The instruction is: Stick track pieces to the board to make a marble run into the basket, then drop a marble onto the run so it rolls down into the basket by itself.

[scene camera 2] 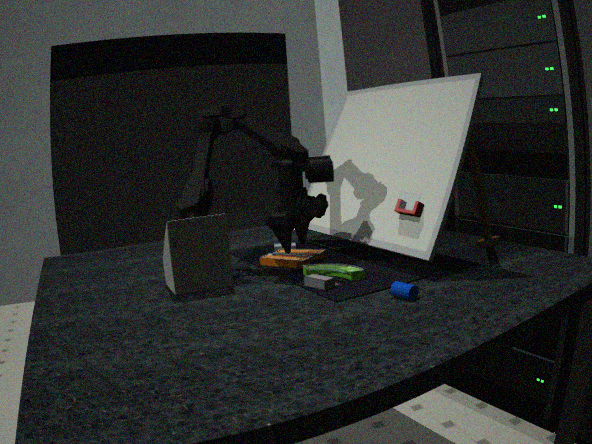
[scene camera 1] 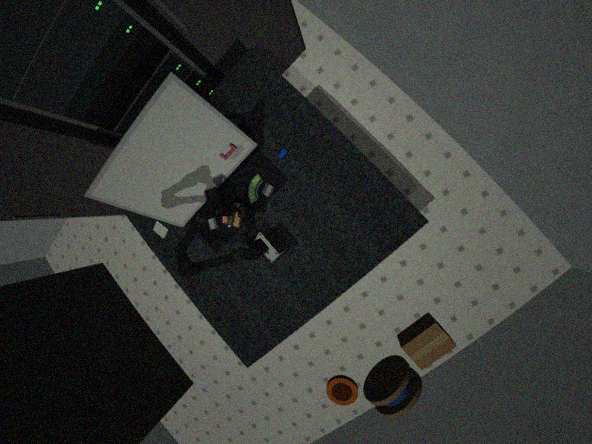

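Where they show: gripper, fingertip midpoint: (scene camera 2: 295, 248) (scene camera 1: 237, 209); arm's base, link origin: (scene camera 2: 199, 237) (scene camera 1: 263, 245).
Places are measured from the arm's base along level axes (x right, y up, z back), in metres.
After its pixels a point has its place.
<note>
The white tilted board (scene camera 1: 150, 135) @[x 0.060, y 0.303, z -0.604 m] (scene camera 2: 410, 130) @[x 0.086, y 0.218, z -0.559 m] carries a red U-shaped piece (scene camera 1: 232, 151) @[x 0.208, y 0.029, z -0.432 m] (scene camera 2: 408, 212) @[x 0.210, y 0.025, z -0.431 m], likely the basket, low near its right edge in scene camera 2. My gripper (scene camera 2: 295, 246) @[x -0.003, y -0.062, z -0.243 m] points down, open and empty, with its fingertips just over or beside the orange track piece (scene camera 1: 237, 219) @[x -0.050, y -0.087, z -0.211 m] (scene camera 2: 280, 260) @[x -0.027, y -0.092, z -0.211 m]; contact is unclear. Its fingers are hard to make out in scene camera 1. A curved green track piece (scene camera 1: 254, 188) @[x 0.137, y -0.087, z -0.262 m] (scene camera 2: 340, 272) @[x 0.154, y -0.097, z -0.271 m] lies in front of the orange one in scene camera 2. I cannot make out a marble.
A grey block (scene camera 1: 268, 189) @[x 0.189, y -0.087, z -0.204 m] (scene camera 2: 319, 282) @[x 0.205, y -0.093, z -0.189 m] lies beside the green piece on the dark mat (scene camera 2: 345, 295) @[x 0.277, y -0.108, z -0.206 m]. Another grey block (scene camera 1: 212, 223) @[x -0.181, y -0.088, z -0.301 m] lies near the orange piece. A blue cylinder (scene camera 1: 282, 153) @[x 0.369, y -0.082, z -0.282 m] (scene camera 2: 404, 290) @[x 0.383, y -0.090, z -0.275 m] lies off the mat. An upright wedge-shaped box (scene camera 2: 200, 255) @[x 0.053, y -0.031, z 0.017 m] stands at left in scene camera 2.
</note>
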